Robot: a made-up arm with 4 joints. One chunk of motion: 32 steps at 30 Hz.
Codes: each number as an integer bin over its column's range. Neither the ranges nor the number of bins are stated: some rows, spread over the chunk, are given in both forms.
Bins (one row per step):
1: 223 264 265 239
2: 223 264 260 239
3: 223 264 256 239
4: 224 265 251 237
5: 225 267 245 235
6: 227 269 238 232
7: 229 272 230 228
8: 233 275 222 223
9: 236 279 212 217
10: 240 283 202 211
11: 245 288 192 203
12: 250 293 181 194
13: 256 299 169 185
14: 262 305 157 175
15: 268 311 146 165
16: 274 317 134 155
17: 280 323 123 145
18: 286 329 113 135
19: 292 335 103 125
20: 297 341 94 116
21: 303 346 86 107
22: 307 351 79 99
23: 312 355 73 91
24: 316 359 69 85
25: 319 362 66 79
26: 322 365 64 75
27: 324 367 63 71
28: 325 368 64 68
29: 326 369 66 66
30: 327 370 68 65
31: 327 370 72 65
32: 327 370 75 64
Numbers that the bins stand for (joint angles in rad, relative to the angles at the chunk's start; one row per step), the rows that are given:
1: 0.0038 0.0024 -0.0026 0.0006
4: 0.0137 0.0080 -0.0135 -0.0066
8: 0.1026 0.0638 -0.0362 -0.0570
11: 0.2212 0.1363 -0.0597 -0.1290
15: 0.4485 0.2645 -0.0957 -0.2659
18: 0.6264 0.3649 -0.1215 -0.3739
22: 0.8340 0.4876 -0.1482 -0.5035
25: 0.9525 0.5490 -0.1583 -0.5755
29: 1.0217 0.5880 -0.1583 -0.6223
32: 1.0316 0.5936 -0.1513 -0.6295
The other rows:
2: 0.0038 0.0024 -0.0065 0.0006
3: 0.0038 0.0024 -0.0096 0.0006
5: 0.0236 0.0191 -0.0182 -0.0138
6: 0.0433 0.0303 -0.0237 -0.0246
7: 0.0631 0.0470 -0.0300 -0.0390
9: 0.1323 0.0861 -0.0441 -0.0786
10: 0.1718 0.1084 -0.0519 -0.1002
12: 0.2706 0.1641 -0.0683 -0.1614
13: 0.3299 0.1976 -0.0777 -0.1939
14: 0.3892 0.2311 -0.0871 -0.2299
16: 0.5078 0.2980 -0.1051 -0.3019
17: 0.5671 0.3315 -0.1137 -0.3379
19: 0.6857 0.3984 -0.1294 -0.4099
20: 0.7351 0.4319 -0.1364 -0.4423
21: 0.7944 0.4597 -0.1427 -0.4747
23: 0.8834 0.5099 -0.1529 -0.5323
24: 0.9229 0.5323 -0.1560 -0.5539
26: 0.9822 0.5657 -0.1599 -0.5899
27: 1.0020 0.5769 -0.1607 -0.6043
28: 1.0118 0.5824 -0.1599 -0.6151
30: 1.0316 0.5936 -0.1568 -0.6259
31: 1.0316 0.5936 -0.1536 -0.6259

